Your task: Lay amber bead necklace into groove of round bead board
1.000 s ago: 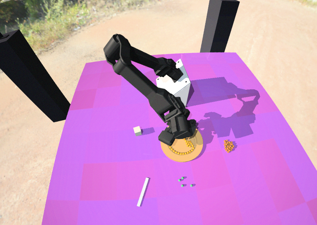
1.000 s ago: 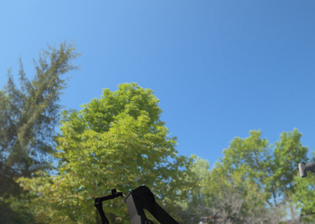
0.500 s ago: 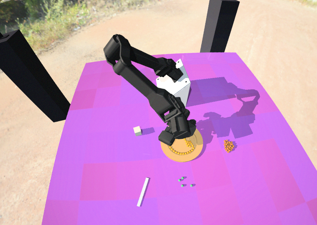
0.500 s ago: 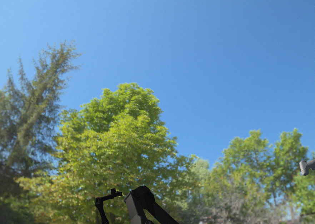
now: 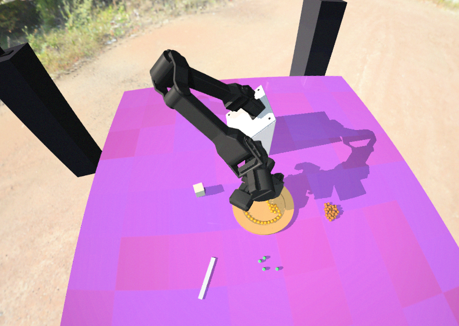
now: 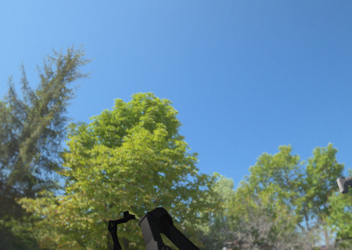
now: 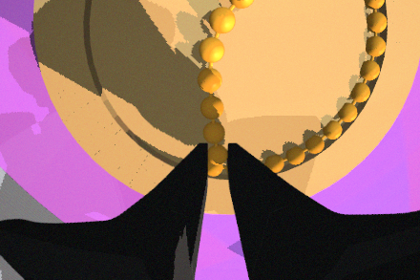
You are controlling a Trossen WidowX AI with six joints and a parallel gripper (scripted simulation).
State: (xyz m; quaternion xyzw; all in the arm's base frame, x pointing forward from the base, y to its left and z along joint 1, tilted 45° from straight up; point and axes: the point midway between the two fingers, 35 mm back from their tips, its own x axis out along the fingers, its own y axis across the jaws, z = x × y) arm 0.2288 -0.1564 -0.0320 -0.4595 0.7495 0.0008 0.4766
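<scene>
Now: gripper tip 4 cm short of the round tan bead board, 3 cm to the right of it and 1 cm above it. Also, from my gripper tip: small cream cube (6 cm behind, 16 cm to the right); white bar (22 cm ahead, 20 cm to the right, 1 cm below).
</scene>
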